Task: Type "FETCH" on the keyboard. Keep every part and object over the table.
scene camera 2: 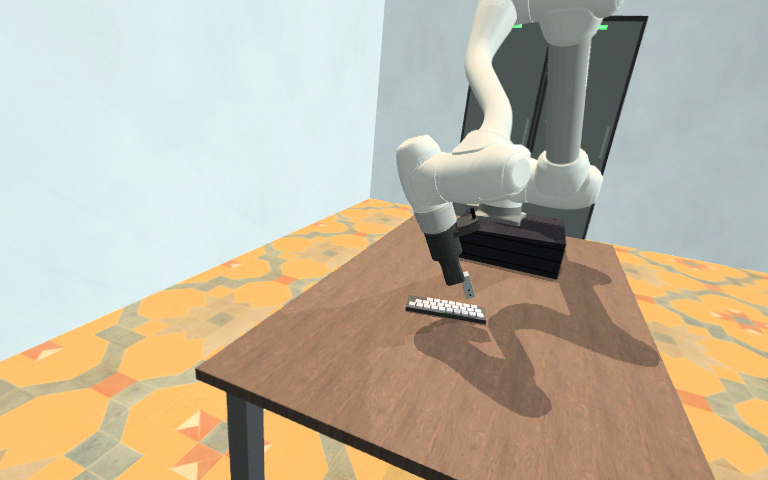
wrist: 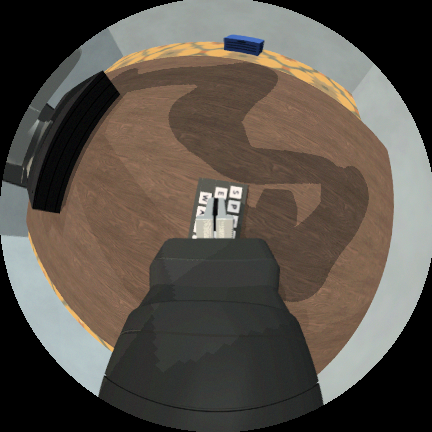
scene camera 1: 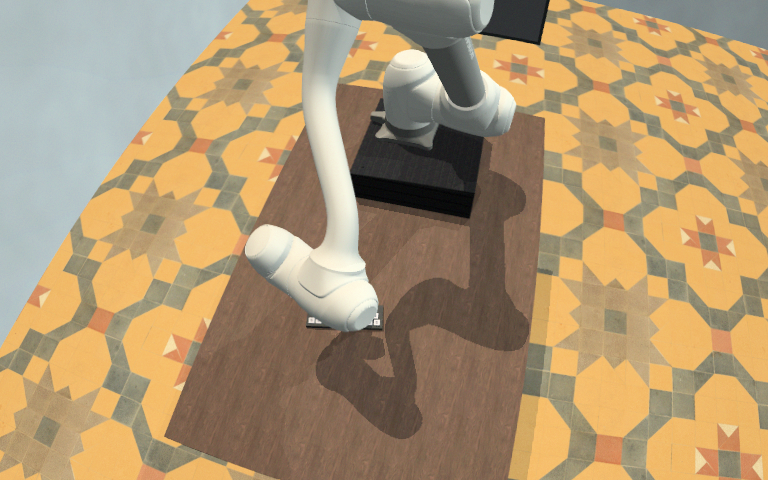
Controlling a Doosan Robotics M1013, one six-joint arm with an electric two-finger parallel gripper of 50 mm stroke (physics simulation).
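Seen in the pictures: gripper, fingertip midpoint: (scene camera 2: 470,296) (wrist: 215,207); arm's base, origin of the base link: (scene camera 2: 498,217) (wrist: 37,146) (scene camera 1: 410,127).
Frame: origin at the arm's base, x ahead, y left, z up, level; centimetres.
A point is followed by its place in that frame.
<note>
The dark keyboard (scene camera 1: 310,325) @[y -6.4, x 69.0, z -9.7 cm] (scene camera 2: 447,308) @[y 1.9, x 64.8, z -9.1 cm] (wrist: 209,183) @[y 9.5, x 59.2, z -9.6 cm] with white lettered keys lies flat on the brown table (scene camera 1: 254,384) @[y -14.3, x 89.0, z -10.8 cm] (scene camera 2: 351,362) @[y -8.2, x 94.3, z -10.8 cm] (wrist: 150,125) @[y 15.9, x 43.1, z -10.8 cm]. The arm covers much of it in scene camera 1. My gripper (scene camera 2: 469,296) @[y 6.5, x 61.8, z -5.5 cm] (wrist: 215,207) @[y 6.5, x 61.8, z -5.5 cm] is shut with nothing between its fingers. In scene camera 2 its tips are a little above the keyboard, near its right end. In the wrist view the tips overlap the middle key row, just below the E key (wrist: 220,193) @[y 8.8, x 61.2, z -9.1 cm]. The W key (wrist: 204,198) @[y 7.3, x 59.6, z -9.1 cm], S key (wrist: 236,192) @[y 9.8, x 63.0, z -9.1 cm] and P key (wrist: 233,206) @[y 8.0, x 63.4, z -9.1 cm] show around them. Keys further down are hidden by the gripper.
The black base block (scene camera 1: 416,164) @[y 6.4, x 15.8, z 0.5 cm] (scene camera 2: 512,254) @[y 10.3, x 23.0, z -5.6 cm] (wrist: 75,142) @[y 6.8, x 23.2, z -7.6 cm] carries the arm at the table's back. A dark cabinet (scene camera 1: 512,22) (scene camera 2: 620,84) stands behind the table. A blue box (wrist: 243,45) is on the floor beyond the table edge. The arm's shadow crosses the table beside the keyboard.
</note>
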